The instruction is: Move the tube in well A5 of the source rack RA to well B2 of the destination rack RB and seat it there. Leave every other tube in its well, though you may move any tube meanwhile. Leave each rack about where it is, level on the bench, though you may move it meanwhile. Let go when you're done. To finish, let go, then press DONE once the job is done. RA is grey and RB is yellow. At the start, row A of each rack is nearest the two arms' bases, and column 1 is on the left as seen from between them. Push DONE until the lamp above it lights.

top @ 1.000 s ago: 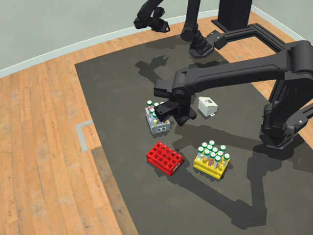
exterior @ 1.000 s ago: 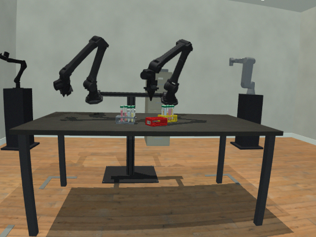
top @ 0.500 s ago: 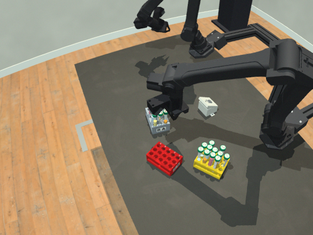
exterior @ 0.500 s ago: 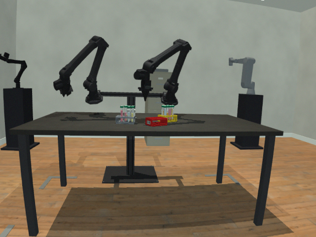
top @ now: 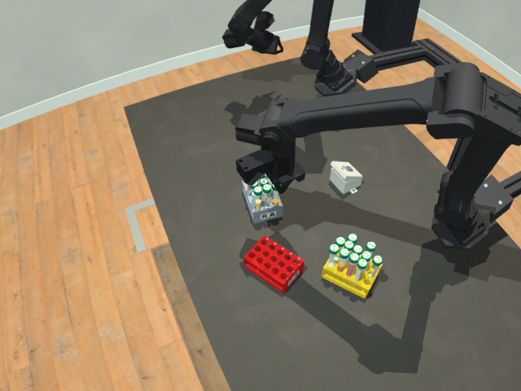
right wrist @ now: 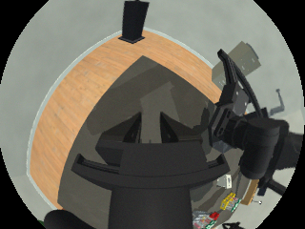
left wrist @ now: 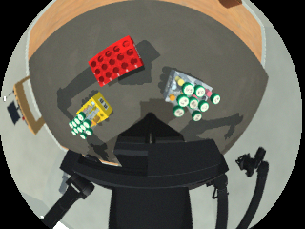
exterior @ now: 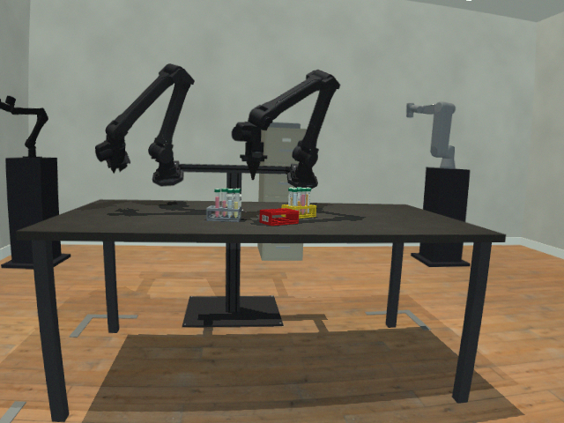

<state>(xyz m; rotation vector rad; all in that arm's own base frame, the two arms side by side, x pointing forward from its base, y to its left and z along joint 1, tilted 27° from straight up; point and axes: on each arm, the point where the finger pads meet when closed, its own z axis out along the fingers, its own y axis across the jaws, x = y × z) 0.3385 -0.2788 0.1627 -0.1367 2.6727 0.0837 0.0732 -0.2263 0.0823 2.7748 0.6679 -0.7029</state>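
The done box lies 26 cm behind my left hand, 12 cm below it and 9 cm to the right of it. Round my left hand: red rack: 14 cm below, 10 cm to the left, 7 cm ahead; grey rack: 14 cm below, 11 cm to the right, 1 cm ahead.
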